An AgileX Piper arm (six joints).
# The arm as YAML. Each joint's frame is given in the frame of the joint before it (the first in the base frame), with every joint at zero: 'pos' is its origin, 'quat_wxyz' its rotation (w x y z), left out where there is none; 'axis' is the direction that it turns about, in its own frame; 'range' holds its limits. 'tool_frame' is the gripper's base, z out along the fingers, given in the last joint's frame.
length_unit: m
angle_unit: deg
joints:
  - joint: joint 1
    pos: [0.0, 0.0, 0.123]
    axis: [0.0, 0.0, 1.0]
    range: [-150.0, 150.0]
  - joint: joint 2
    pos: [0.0, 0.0, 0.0]
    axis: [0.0, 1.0, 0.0]
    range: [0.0, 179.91]
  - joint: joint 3
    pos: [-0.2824, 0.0, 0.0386]
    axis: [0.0, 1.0, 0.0]
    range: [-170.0, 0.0]
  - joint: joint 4
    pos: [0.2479, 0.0, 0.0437]
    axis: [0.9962, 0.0, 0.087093]
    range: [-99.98, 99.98]
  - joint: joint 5
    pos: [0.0, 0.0, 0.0]
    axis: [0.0, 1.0, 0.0]
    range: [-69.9, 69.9]
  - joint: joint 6
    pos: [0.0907, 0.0, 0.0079]
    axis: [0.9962, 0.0, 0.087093]
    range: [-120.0, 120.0]
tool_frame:
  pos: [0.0, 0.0, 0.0]
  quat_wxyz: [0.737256, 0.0, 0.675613, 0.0]
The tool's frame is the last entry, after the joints.
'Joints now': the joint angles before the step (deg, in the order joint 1, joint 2, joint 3, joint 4, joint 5, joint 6). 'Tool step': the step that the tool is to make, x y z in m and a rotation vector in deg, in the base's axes. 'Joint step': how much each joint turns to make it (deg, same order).
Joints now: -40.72, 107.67, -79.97, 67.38, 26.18, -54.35
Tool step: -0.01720, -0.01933, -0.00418, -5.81, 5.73, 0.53
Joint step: -3.09, 0.09, -0.45, -9.95, 0.51, 1.15
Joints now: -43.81, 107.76, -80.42, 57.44, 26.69, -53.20
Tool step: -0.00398, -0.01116, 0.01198, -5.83, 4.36, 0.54
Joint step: -0.74, 0.04, -3.59, -12.83, 0.60, 6.31
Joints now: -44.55, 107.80, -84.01, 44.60, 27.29, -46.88
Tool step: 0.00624, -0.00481, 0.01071, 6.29, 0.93, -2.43
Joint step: -0.01, 1.74, -6.01, -7.63, 6.31, 13.89
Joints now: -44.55, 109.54, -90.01, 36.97, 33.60, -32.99
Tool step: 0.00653, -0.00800, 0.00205, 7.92, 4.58, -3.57
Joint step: -0.01, 3.58, -7.85, -8.96, 9.53, 15.37
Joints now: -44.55, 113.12, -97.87, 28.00, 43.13, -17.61
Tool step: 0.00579, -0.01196, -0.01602, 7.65, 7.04, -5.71
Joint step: 0.00, 5.32, -7.04, -7.77, 8.83, 13.57
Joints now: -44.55, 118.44, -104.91, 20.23, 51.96, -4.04
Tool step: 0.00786, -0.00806, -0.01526, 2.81, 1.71, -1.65
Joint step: 0.00, 3.80, -3.46, -0.75, 2.17, 2.98
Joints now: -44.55, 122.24, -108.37, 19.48, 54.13, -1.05
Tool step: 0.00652, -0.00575, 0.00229, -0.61, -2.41, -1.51
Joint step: 0.00, 1.31, -2.30, 0.84, -1.53, 1.04
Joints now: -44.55, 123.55, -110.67, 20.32, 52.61, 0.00
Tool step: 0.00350, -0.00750, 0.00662, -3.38, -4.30, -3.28
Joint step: -0.11, -0.15, -0.12, 0.13, -5.91, 1.40
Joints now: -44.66, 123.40, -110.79, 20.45, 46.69, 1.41
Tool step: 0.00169, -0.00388, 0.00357, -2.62, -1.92, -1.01
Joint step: 0.00, -0.08, 0.00, -0.30, -3.30, -0.11
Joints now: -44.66, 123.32, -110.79, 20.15, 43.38, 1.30
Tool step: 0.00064, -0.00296, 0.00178, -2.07, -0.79, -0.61
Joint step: 0.00, 0.00, 0.00, -0.84, -2.14, 0.01
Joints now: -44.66, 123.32, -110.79, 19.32, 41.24, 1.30
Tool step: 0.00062, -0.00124, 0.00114, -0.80, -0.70, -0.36
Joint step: 0.00, 0.00, 0.00, -0.03, -1.12, 0.00
